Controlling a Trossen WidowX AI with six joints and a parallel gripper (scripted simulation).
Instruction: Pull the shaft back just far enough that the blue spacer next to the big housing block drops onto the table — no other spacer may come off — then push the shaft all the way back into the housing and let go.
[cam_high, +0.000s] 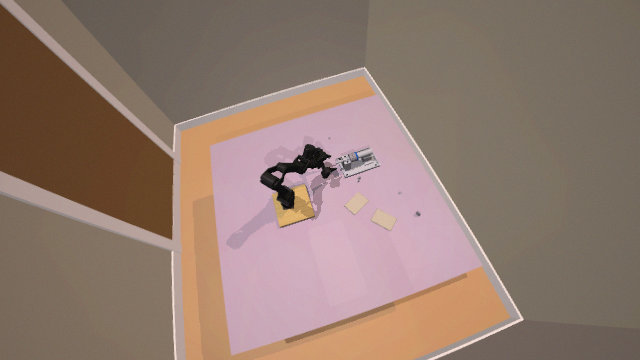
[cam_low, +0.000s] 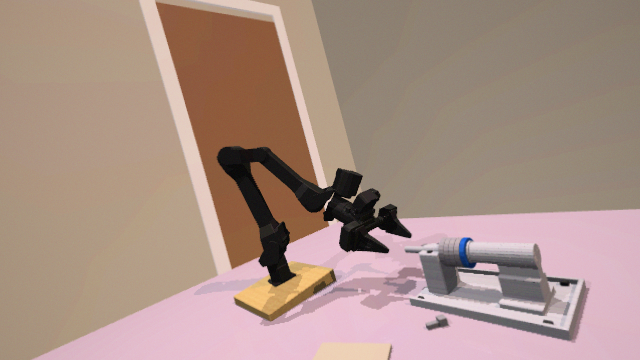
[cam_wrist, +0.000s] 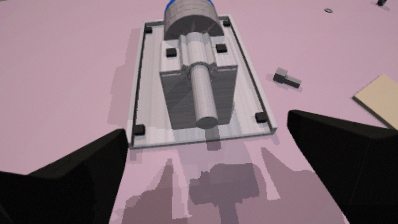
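Right now the grey spacer is 100 mm ahead of my gripper tip, 20 mm to the left of it and 10 mm below it. Round my gripper tip: blue spacer 140 mm ahead, 20 mm to the left, 10 mm below; small grey bolt 130 mm ahead, 90 mm to the right, 90 mm below; grey shaft 110 mm ahead, 20 mm to the left, 10 mm below.
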